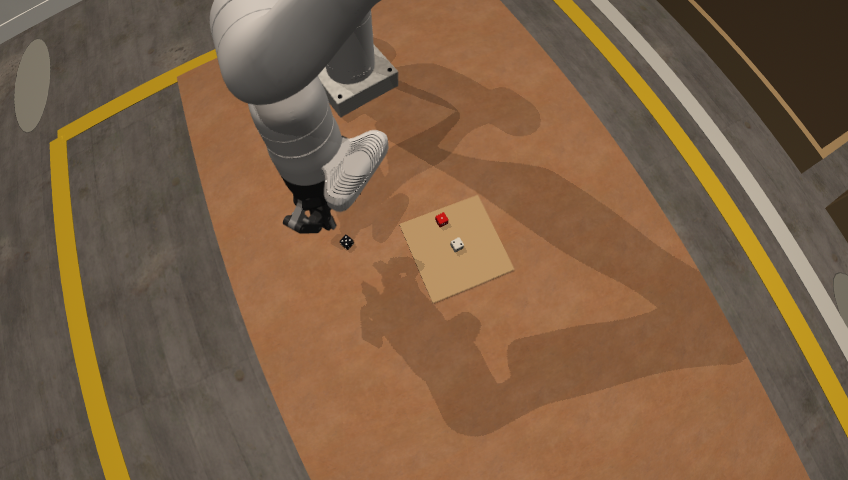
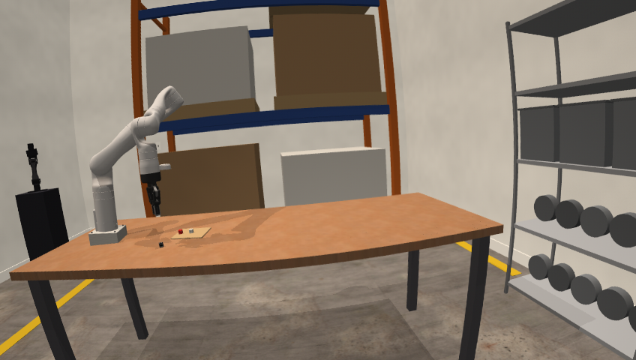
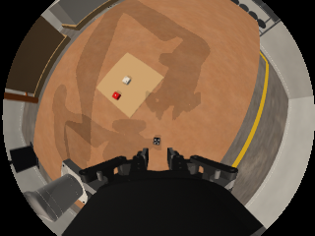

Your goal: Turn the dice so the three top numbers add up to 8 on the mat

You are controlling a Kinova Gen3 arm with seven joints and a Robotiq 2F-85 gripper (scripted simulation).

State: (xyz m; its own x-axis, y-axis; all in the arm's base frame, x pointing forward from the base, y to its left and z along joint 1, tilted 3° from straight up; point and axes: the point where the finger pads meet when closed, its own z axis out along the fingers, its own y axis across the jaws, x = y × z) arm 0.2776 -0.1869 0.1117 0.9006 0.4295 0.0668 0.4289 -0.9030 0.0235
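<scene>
Now: the black die 140 mm below my hand. Round my hand: red die (140 mm to the left, 130 mm below, 60 mm ahead); tan mat (140 mm to the left, 140 mm below, 100 mm ahead); white die (140 mm to the left, 130 mm below, 100 mm ahead).
</scene>
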